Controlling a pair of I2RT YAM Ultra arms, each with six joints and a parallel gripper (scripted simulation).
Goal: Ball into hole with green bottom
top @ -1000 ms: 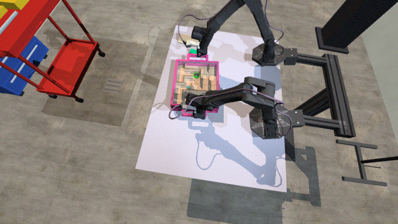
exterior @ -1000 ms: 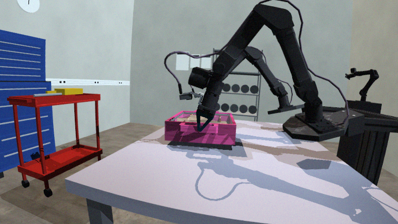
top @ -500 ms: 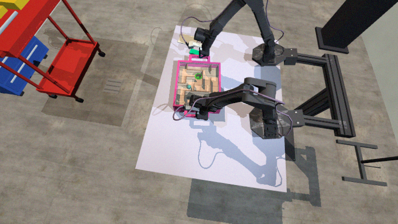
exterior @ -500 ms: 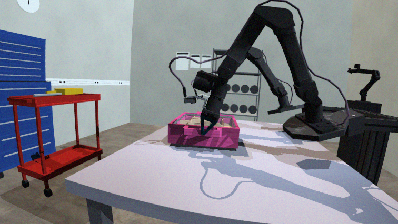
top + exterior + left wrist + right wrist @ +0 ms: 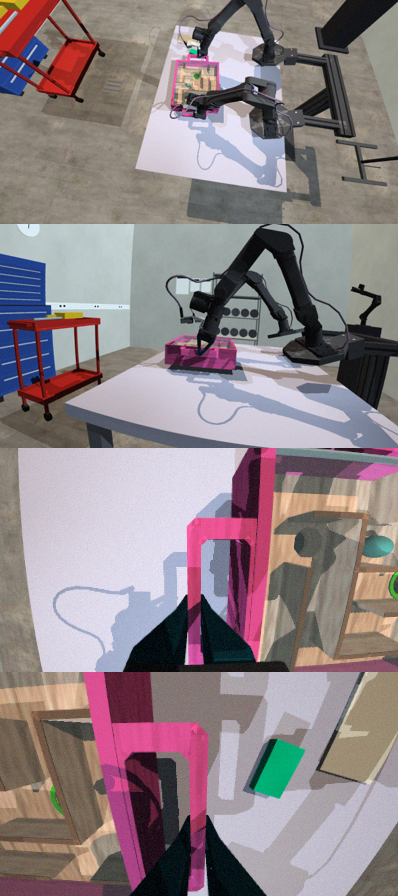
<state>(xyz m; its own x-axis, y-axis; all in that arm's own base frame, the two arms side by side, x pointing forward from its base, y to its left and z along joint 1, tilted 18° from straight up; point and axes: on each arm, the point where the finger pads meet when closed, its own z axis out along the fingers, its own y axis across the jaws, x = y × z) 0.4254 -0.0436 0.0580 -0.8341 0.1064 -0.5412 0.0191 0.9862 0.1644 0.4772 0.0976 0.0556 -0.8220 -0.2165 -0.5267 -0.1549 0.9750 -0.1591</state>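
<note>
Now: the green block 5 cm ahead of my right hand, 10 cm to the right of it and 8 cm below it. The rest, counted from my right hand: beige card 13 cm ahead, 23 cm to the right, 9 cm below; pink-framed maze board 2 cm behind, 23 cm to the left, 2 cm below.
</note>
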